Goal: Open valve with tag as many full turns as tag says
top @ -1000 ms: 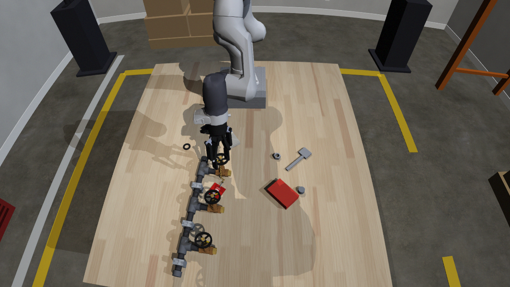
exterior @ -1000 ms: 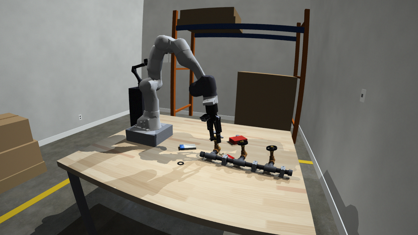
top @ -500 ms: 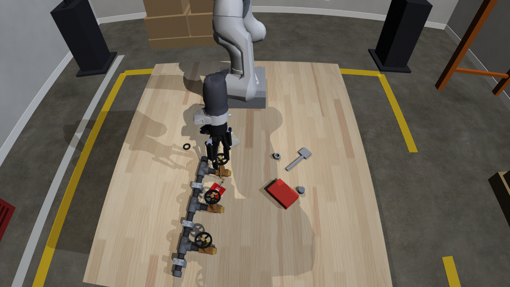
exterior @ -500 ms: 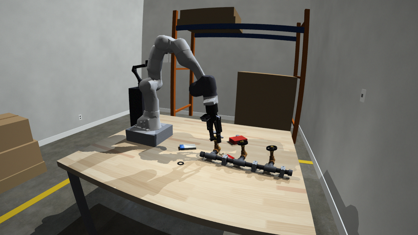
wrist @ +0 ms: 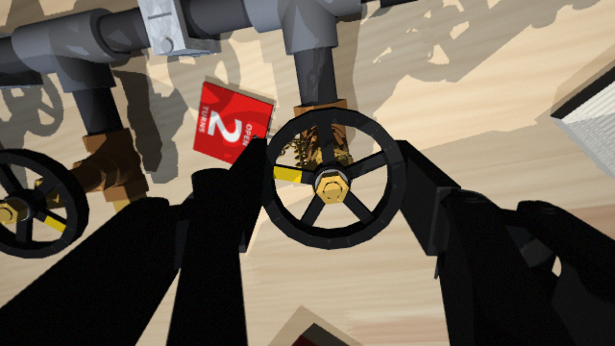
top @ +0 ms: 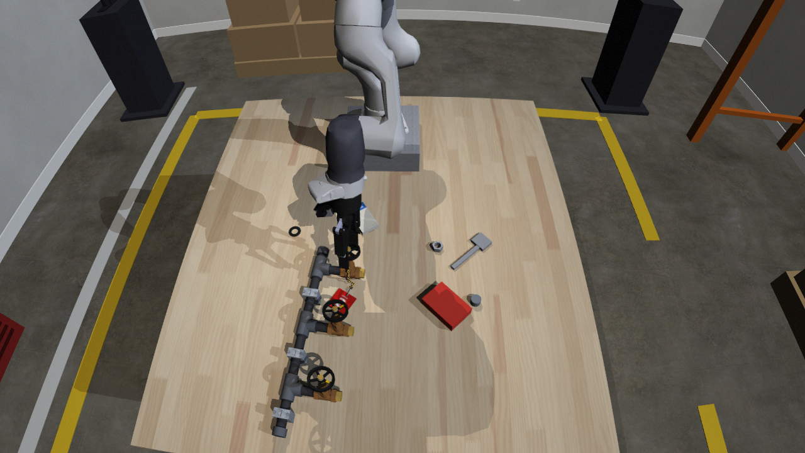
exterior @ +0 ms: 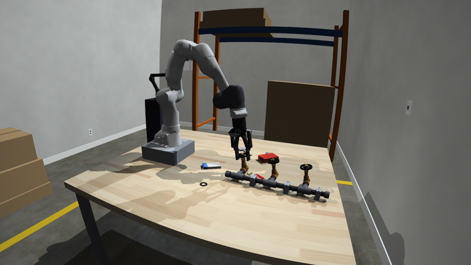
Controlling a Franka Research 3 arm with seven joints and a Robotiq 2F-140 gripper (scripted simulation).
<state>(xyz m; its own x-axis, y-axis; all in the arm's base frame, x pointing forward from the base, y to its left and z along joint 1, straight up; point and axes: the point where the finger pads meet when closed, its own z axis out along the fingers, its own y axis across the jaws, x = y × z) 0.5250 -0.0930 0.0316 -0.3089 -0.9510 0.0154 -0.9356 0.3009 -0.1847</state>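
Right now the red tag is 120 mm below my hand, 90 mm ahead of it and 20 mm to the right of it. The rest, counted from my hand: blue-and-white box: 200 mm behind, 110 mm below, 30 mm to the left; nut: 260 mm to the left, 110 mm below, 80 mm behind; black washer: 200 mm to the right, 160 mm behind, 120 mm below.
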